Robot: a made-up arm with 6 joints.
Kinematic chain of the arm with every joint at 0, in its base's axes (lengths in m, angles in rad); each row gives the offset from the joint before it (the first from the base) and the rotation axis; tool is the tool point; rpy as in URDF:
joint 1: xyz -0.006 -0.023 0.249 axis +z
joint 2: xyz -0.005 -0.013 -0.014 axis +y
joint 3: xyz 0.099 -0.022 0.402 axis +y
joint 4: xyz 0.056 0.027 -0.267 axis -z
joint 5: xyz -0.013 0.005 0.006 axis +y
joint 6: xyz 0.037 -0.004 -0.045 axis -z
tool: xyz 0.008 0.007 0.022 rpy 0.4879 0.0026 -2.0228
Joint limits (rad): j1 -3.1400..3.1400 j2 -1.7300..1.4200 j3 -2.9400..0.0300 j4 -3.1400..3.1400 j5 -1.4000..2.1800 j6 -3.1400..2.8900
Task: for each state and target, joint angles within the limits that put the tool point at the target. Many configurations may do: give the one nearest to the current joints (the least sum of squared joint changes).
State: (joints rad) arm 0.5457 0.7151 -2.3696 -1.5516 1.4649 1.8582
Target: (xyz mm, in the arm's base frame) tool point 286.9 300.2 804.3
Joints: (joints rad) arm 0.9257 0.3045 -2.4329 -1.5501 1.4656 1.8798
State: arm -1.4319 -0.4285 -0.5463 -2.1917 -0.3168 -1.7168
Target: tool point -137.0 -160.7 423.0
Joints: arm -2.3423 -0.1701 -0.3329 -2.2910 -0.2275 -1.7110
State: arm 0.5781 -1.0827 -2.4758 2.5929 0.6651 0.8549
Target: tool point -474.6 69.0 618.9
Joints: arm -0.2293 -1.5992 -1.6433 2.6564 0.4290 0.8880
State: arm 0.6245 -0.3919 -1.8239 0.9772 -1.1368 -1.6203
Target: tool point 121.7 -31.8 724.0
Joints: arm 0.1028 -0.5030 -1.1351 1.0883 -1.1463 -1.6404
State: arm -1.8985 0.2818 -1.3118 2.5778 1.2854 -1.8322
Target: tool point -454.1 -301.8 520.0
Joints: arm -2.5836 0.3537 -1.4610 2.6175 1.2747 -1.8156
